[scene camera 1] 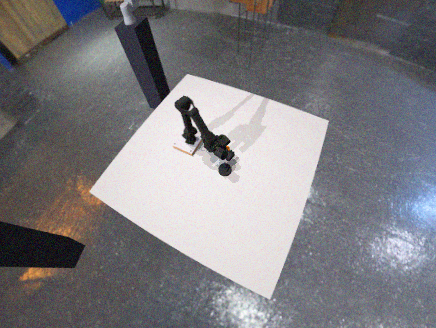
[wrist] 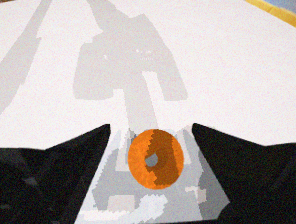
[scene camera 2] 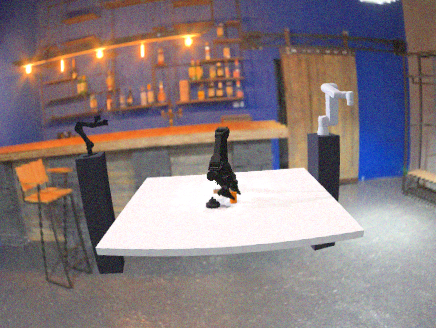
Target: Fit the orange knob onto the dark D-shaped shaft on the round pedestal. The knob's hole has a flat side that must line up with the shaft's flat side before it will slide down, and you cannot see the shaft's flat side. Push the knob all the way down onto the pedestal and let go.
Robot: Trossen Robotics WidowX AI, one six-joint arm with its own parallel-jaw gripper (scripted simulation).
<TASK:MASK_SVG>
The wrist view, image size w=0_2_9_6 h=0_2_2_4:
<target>my gripper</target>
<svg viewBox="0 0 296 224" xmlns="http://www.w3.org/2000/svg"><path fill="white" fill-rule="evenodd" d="M110 124L99 126L46 150L29 147L0 147L0 224L74 224L107 147L111 134ZM193 123L192 134L196 144L207 160L238 217L162 224L296 224L296 143L259 145L237 136L228 135L201 124Z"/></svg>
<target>orange knob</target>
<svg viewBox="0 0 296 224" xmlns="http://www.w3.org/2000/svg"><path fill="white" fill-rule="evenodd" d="M151 129L142 132L133 140L129 148L127 161L132 176L139 184L148 189L160 190L172 186L177 181L184 168L184 154L181 145L170 133L159 129ZM156 154L158 157L157 164L155 166L147 166L145 160Z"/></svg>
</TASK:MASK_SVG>
